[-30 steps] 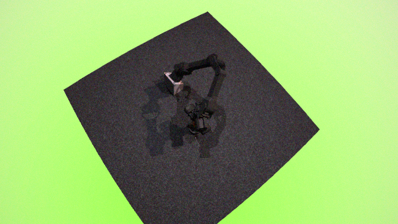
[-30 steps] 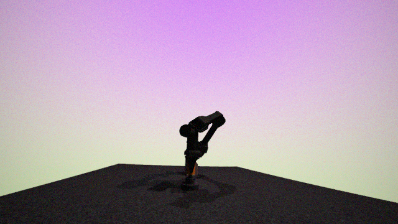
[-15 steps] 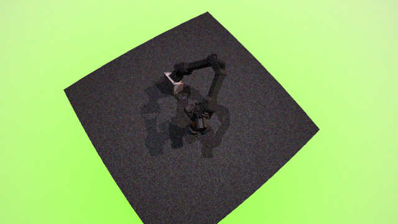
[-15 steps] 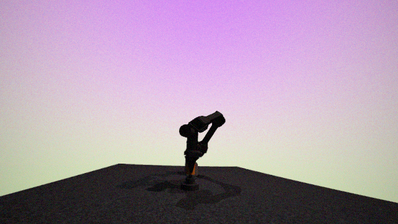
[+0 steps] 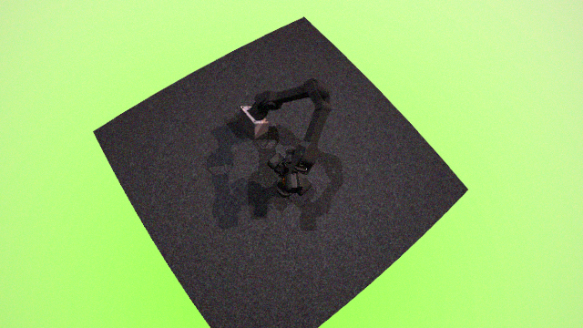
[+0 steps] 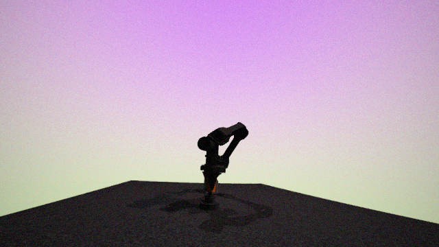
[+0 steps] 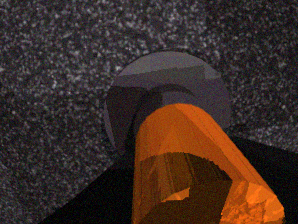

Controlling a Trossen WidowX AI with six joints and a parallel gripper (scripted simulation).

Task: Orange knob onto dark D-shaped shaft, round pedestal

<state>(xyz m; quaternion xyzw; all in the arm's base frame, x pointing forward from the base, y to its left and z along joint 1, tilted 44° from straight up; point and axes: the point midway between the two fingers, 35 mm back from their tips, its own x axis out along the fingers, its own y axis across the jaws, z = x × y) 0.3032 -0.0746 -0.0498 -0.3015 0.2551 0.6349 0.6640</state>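
Now: gripper tip 2 cm below the orange knob. The rest, counted from my gripper tip: round pedestal 4 cm below.
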